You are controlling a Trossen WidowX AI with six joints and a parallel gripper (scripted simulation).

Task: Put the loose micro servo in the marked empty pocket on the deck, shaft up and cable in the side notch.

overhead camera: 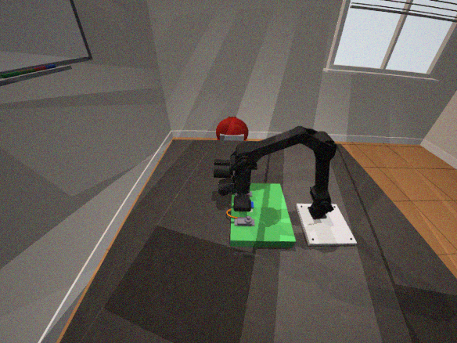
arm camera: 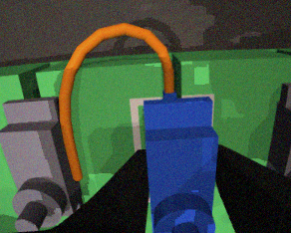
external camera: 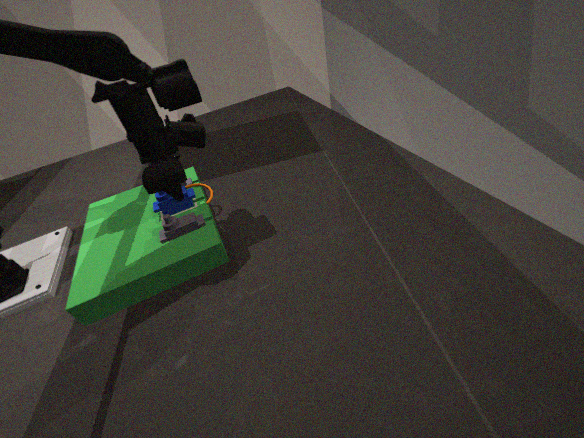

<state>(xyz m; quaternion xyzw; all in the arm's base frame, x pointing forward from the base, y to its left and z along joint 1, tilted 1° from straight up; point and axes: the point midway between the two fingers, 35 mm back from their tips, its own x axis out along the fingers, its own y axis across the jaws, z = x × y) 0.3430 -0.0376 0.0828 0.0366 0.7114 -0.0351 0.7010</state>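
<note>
The green deck lies 120 mm behind my gripper tip, 10 mm to the left of it and 50 mm below it.
</note>
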